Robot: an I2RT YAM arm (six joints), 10 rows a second.
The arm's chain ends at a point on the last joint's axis. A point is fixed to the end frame.
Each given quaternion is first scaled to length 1.
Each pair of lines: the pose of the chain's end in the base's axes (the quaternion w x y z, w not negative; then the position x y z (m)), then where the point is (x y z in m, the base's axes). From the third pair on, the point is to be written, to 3 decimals.
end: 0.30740 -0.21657 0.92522 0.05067 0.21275 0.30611 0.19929
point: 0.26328 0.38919 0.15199
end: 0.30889 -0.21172 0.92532 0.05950 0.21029 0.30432 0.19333
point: 0.26105 0.38814 0.14761
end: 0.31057 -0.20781 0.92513 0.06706 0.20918 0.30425 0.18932
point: 0.260 0.389 0.145
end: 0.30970 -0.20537 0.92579 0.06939 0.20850 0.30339 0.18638
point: 0.260 0.388 0.142
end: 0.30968 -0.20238 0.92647 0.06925 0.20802 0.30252 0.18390
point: 0.260 0.387 0.140
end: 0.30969 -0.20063 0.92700 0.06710 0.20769 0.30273 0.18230
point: 0.260 0.387 0.138
